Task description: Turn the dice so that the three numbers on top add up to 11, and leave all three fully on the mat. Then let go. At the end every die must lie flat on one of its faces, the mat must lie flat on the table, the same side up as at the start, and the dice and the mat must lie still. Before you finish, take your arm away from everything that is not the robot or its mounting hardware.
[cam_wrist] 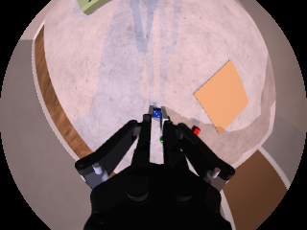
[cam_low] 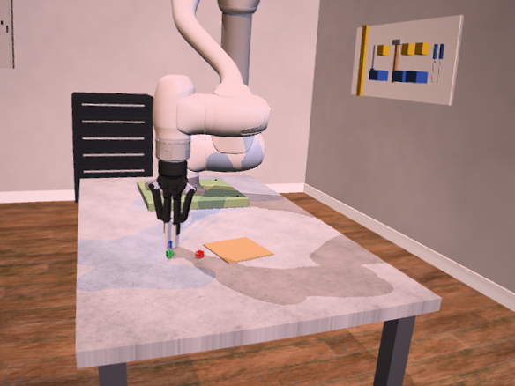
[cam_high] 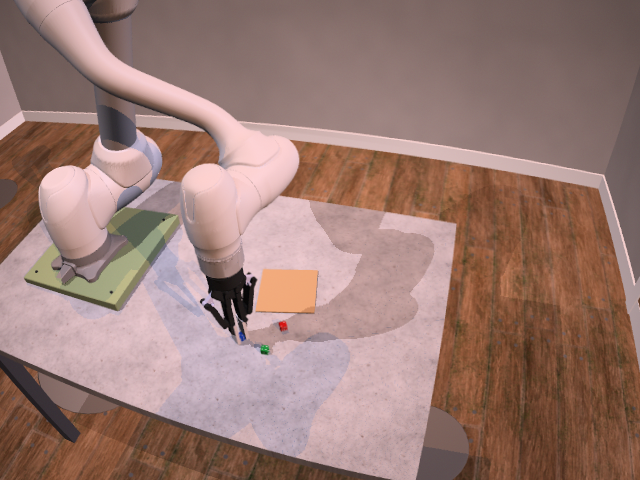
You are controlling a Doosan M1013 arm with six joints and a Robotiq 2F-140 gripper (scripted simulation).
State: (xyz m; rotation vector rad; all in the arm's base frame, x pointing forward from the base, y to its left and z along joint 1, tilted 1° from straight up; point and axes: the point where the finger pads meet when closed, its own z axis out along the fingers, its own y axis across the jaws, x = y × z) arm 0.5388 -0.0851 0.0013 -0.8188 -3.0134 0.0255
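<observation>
My gripper is now 17 cm to the right of the orange mat, 4 cm short of it and 4 cm above it. From my hand the other things lie so: red die: 8 cm ahead, 6 cm to the left, 3 cm below; blue die: 3 cm below; green die: 7 cm ahead, 3 cm below, 1 cm to the right.
</observation>
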